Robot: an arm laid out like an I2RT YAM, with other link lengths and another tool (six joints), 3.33 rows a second.
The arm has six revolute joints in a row. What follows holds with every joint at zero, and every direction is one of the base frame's. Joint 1 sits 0.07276 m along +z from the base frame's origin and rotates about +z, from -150 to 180 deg. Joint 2 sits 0.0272 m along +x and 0.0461 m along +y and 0.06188 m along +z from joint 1 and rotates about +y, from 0 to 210 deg. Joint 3 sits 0.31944 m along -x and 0.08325 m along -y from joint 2 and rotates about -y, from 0 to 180 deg. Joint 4 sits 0.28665 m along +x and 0.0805 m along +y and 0.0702 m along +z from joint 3 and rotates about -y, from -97 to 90 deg. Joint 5 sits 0.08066 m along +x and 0.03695 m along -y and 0.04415 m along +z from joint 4 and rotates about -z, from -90 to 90 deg. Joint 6 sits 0.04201 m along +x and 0.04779 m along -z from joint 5 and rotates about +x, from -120 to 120 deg. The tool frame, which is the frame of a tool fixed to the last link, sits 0.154 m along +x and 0.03 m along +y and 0.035 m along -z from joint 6; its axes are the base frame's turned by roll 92.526, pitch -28.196 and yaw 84.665 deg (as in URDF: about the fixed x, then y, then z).
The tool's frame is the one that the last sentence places.
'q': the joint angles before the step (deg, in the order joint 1, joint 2, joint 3, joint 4, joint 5, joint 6). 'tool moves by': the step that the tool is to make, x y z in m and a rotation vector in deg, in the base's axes. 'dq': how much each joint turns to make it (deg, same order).
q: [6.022, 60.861, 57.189, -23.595, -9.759, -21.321]
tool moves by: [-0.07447, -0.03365, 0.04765, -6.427, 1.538, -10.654]
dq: [6.075, -9.377, 8.895, -20.785, 17.615, 2.600]
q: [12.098, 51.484, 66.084, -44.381, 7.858, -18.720]
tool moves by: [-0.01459, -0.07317, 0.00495, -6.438, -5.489, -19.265]
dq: [-0.873, -5.617, -4.415, 2.230, 19.716, 2.207]
